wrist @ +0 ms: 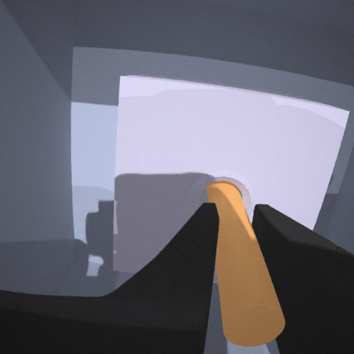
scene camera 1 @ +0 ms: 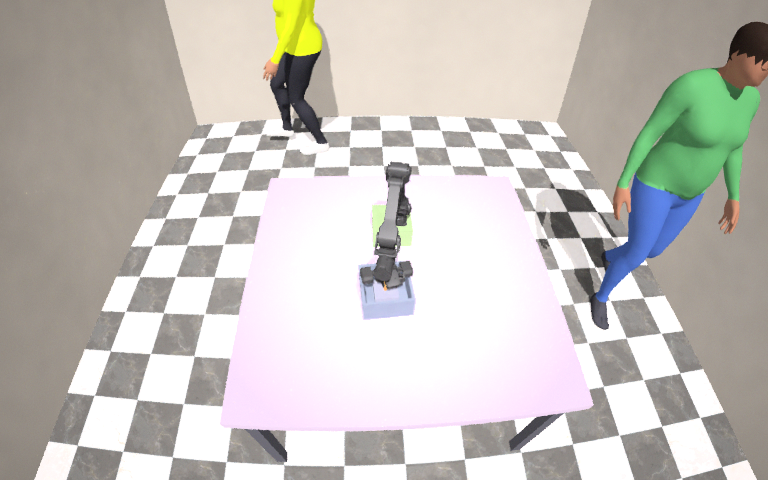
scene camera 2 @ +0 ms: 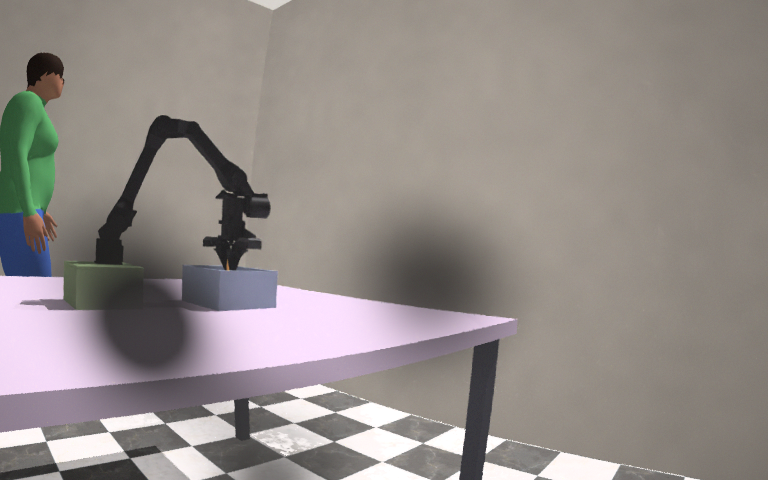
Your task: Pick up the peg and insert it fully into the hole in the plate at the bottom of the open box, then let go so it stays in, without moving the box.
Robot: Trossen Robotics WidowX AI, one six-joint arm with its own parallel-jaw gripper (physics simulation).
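Places are measured from the arm's base along level axes (x ahead, y left, z up), in centimetres.
Pixels of known places: gripper, fingertip midpoint: [scene camera 1: 385, 286]; arm's base, link origin: [scene camera 1: 399, 220] [scene camera 2: 108, 263].
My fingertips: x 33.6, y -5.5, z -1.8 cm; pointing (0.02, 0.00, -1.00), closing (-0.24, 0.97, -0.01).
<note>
Ahead of a thing's pixels: the offset from my fingertips to its top centre. Level surfaces: height alone.
The orange peg @[dx -0.5, dy -0.1, dz +4.3 cm] [scene camera 1: 385, 286] [scene camera 2: 227, 264] [wrist: 245, 270] is held between the fingers of my gripper [scene camera 1: 386, 283] [scene camera 2: 229, 267] [wrist: 233, 215], which is shut on it. The fingertips are at the open top of the blue-grey box @[dx -0.5, dy +0.1, dz +1.9 cm] [scene camera 1: 388, 309] [scene camera 2: 246, 289] [wrist: 30, 150]. The pale square plate [wrist: 165, 125] lies on the box bottom. In the wrist view the peg's far end covers most of the round hole [wrist: 245, 191]; part of the rim shows above and to the right of it. Whether the tip has entered the hole cannot be told.
The box walls surround the plate and stand close around the fingers. A green block [scene camera 1: 405, 234] [scene camera 2: 101, 285] stands under the arm's base on the pink table @[dz -7.9 cm] [scene camera 1: 464, 339] [scene camera 2: 339, 333]. Two people stand on the floor beyond the table.
</note>
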